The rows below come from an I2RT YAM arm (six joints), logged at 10 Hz.
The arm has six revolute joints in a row. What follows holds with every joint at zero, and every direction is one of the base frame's.
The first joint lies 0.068 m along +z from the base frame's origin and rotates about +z.
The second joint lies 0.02 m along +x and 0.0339 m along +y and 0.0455 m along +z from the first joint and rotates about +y.
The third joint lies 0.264 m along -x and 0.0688 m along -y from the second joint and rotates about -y.
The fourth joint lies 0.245 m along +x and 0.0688 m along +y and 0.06 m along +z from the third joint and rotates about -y.
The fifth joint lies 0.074 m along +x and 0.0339 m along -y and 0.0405 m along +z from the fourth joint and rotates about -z.
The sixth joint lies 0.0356 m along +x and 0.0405 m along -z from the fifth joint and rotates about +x.
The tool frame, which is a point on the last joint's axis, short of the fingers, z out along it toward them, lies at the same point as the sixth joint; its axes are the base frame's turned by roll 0, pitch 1.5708 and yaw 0 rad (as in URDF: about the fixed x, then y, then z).
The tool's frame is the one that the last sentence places.
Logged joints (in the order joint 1, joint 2, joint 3, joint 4, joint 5, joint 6), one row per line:
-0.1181 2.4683 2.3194 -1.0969 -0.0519 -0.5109
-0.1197 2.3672 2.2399 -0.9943 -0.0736 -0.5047
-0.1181 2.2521 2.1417 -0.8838 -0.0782 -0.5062
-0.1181 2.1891 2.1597 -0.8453 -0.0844 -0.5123
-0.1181 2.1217 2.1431 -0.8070 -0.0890 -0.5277
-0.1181 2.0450 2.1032 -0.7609 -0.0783 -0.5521
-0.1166 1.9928 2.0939 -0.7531 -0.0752 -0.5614
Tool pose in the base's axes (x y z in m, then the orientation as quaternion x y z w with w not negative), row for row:
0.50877 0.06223 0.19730 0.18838 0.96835 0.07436 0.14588
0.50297 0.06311 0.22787 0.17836 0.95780 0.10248 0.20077
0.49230 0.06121 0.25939 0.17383 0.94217 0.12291 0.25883
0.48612 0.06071 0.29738 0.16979 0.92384 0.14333 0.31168
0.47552 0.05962 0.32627 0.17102 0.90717 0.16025 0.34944
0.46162 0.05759 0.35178 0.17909 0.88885 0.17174 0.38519
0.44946 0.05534 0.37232 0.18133 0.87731 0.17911 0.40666
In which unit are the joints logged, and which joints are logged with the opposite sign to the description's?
The joints are logged in radians. Opposite sign: joint 1, joint 6.
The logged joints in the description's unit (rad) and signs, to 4 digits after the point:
0.1181 2.4683 2.3194 -1.0969 -0.0519 0.5109
0.1197 2.3672 2.2399 -0.9943 -0.0736 0.5047
0.1181 2.2521 2.1417 -0.8838 -0.0782 0.5062
0.1181 2.1891 2.1597 -0.8453 -0.0844 0.5123
0.1181 2.1217 2.1431 -0.8070 -0.0890 0.5277
0.1181 2.0450 2.1032 -0.7609 -0.0783 0.5521
0.1166 1.9928 2.0939 -0.7531 -0.0752 0.5614

